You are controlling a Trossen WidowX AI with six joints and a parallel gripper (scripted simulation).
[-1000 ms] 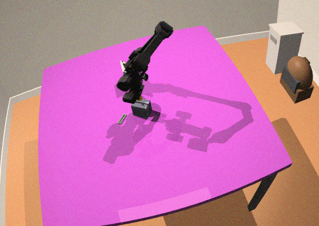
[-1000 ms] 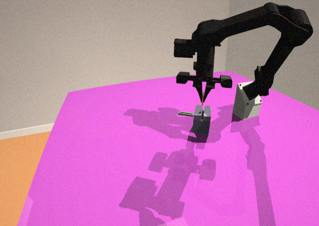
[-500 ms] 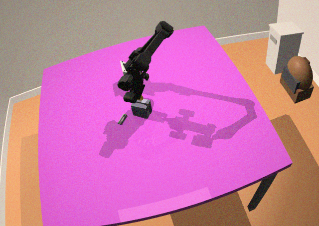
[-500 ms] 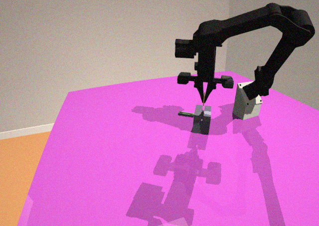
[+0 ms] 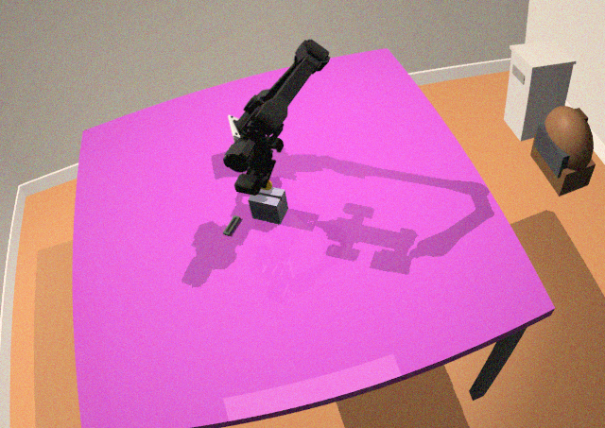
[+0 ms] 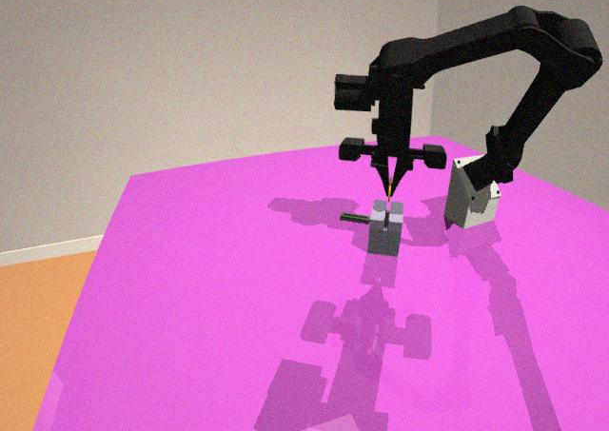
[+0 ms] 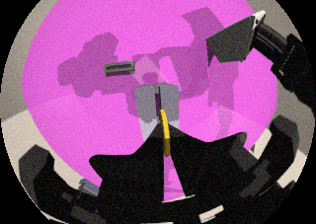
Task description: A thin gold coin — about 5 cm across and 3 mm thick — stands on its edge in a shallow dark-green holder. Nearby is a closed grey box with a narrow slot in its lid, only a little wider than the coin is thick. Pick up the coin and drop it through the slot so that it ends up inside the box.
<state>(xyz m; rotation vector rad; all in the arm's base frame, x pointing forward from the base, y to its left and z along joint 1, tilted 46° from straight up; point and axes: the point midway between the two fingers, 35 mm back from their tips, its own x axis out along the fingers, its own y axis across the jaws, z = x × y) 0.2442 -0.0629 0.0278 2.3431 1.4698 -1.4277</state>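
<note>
Right now the gold coin is 1 cm above my gripper tip.
</note>
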